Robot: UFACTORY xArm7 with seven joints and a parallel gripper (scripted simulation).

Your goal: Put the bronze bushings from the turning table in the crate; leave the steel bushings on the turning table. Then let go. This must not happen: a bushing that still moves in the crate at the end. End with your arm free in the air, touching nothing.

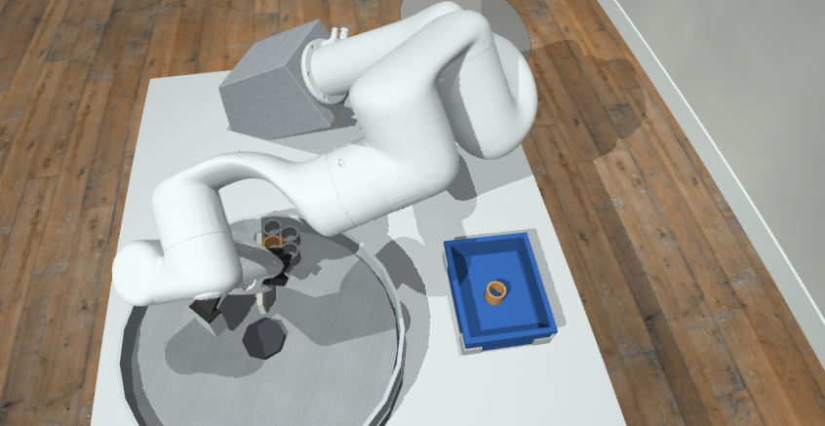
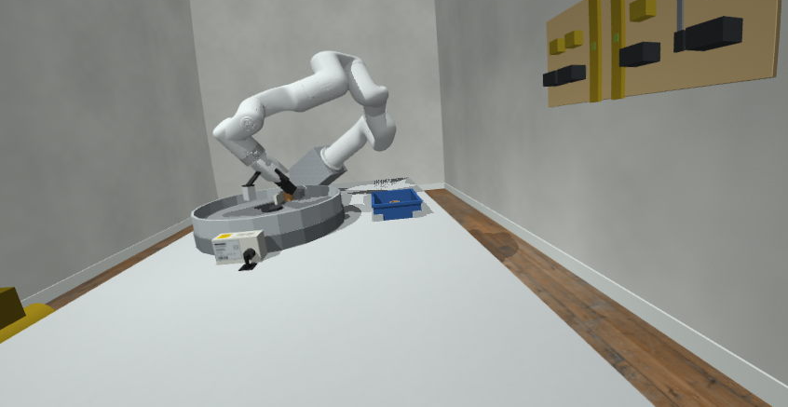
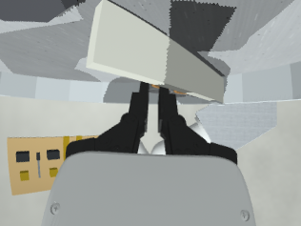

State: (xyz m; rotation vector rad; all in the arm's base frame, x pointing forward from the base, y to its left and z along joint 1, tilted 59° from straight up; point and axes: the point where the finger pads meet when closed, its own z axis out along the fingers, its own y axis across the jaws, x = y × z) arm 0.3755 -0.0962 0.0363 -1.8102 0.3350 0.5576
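The blue crate lies 36 cm to the left of my hand, 7 cm below it and 1 cm behind it. The rest, counted from my hand: turning table: 11 cm ahead, 5 cm below.
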